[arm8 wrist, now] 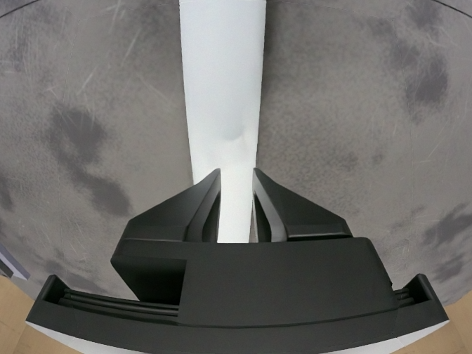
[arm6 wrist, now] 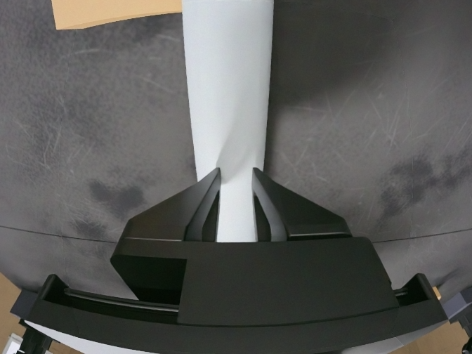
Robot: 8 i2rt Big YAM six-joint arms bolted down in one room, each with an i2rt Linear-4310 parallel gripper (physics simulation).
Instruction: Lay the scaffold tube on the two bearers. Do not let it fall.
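Note:
The scaffold tube [arm6 wrist: 228, 90] [arm8 wrist: 223, 75], pale and smooth, runs down the middle of both wrist views and passes behind the dark gripper bodies. The gripper of arm6 [arm6 wrist: 237, 172] is shut on the tube; its fingertips stand close together with the white surface between them. The gripper of arm8 [arm8 wrist: 237, 172] is shut on the tube in the same way, with the tube a little left of the middle. The finger contact faces are partly hidden. A tan wooden piece [arm6 wrist: 115, 11], which looks like part of a bearer, shows at the upper left in the arm6 view. The tube's ends do not show.
A scuffed grey table top [arm6 wrist: 350, 150] [arm8 wrist: 350, 125] lies below the tube. Parts of other arms [arm6 wrist: 37, 341] show at the lower corners of the arm6 view. Table edges and tan floor [arm8 wrist: 12, 300] show at the lower corners of the arm8 view.

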